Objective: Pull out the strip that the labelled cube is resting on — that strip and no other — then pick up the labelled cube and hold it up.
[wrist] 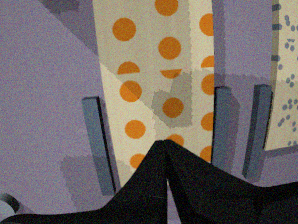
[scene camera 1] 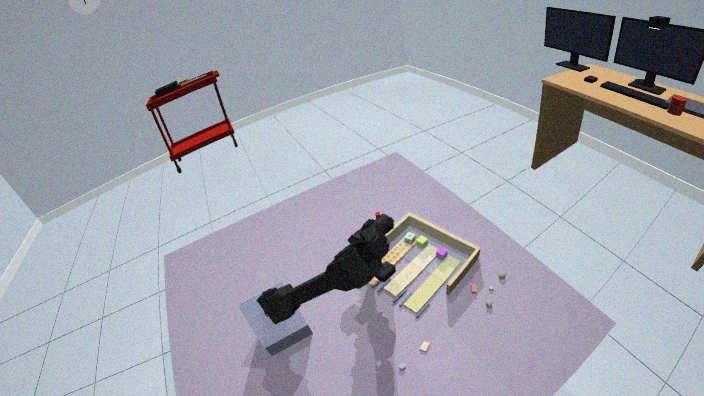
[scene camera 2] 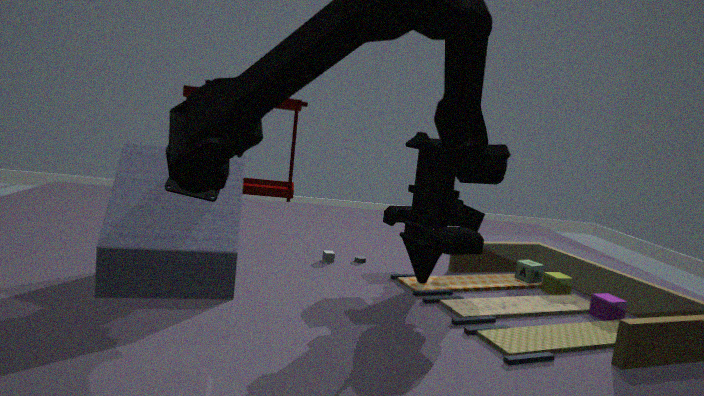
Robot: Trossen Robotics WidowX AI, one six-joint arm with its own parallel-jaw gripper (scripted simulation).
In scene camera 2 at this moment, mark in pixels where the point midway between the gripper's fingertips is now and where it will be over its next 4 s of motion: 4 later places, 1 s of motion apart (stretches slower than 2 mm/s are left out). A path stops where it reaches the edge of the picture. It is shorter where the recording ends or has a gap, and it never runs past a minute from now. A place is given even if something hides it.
My gripper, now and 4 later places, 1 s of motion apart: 421,282; 396,283; 371,284; 345,285; 326,287
